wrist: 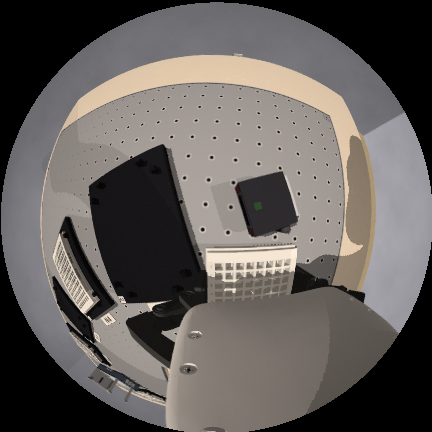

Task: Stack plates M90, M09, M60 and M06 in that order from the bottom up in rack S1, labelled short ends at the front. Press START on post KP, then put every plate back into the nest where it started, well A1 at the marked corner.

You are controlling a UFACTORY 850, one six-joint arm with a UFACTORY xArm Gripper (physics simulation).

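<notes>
My gripper [249, 282] is shut on a pale plate with a grid of square wells [251, 265], at the lower middle of the wrist view. Black finger parts show at both sides of the plate; its lower part is hidden by the grey gripper body. No name can be read on it. A pale plate [72, 272] sits in a black nest [91, 270] at the far left. Another black nest [75, 312] and a further pale plate [87, 347] show at the lower left, small and distorted. Rack S1 and post KP cannot be told by label.
A large black platform [142, 225] with small corner posts lies left of the held plate. A dark box [272, 200] with a green square on top stands beyond the plate. A blue and grey fixture [117, 376] is at the lower left. The perforated board [220, 111] has a tan border.
</notes>
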